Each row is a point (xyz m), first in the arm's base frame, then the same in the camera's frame.
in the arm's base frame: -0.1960 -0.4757 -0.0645
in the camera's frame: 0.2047 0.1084 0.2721
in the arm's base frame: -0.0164 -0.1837 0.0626
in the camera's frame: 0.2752 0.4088 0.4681
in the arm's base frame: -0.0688 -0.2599 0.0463
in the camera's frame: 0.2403 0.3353 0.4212
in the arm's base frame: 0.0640 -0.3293 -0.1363
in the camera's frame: 0.4392 0.2097 0.4421
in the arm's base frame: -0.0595 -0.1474 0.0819
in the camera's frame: 0.2465 0.4522 0.4391
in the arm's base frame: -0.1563 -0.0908 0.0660
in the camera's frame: 0.2230 0.5098 0.3445
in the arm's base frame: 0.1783 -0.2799 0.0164
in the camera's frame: 0.3900 0.2889 0.6156
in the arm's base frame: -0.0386 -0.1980 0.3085
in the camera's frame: 0.0616 0.4623 0.5808
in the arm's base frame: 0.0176 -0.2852 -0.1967
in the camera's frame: 0.4750 0.2396 0.3674
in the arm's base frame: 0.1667 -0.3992 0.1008
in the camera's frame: 0.2841 0.1977 0.6599
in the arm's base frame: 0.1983 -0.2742 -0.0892
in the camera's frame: 0.4871 0.2647 0.5761
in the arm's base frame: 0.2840 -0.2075 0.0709
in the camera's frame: 0.4214 0.3648 0.7281
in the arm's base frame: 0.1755 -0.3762 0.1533
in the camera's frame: 0.2527 0.2331 0.6934
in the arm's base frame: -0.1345 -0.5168 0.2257
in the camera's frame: -0.0073 0.1414 0.4810
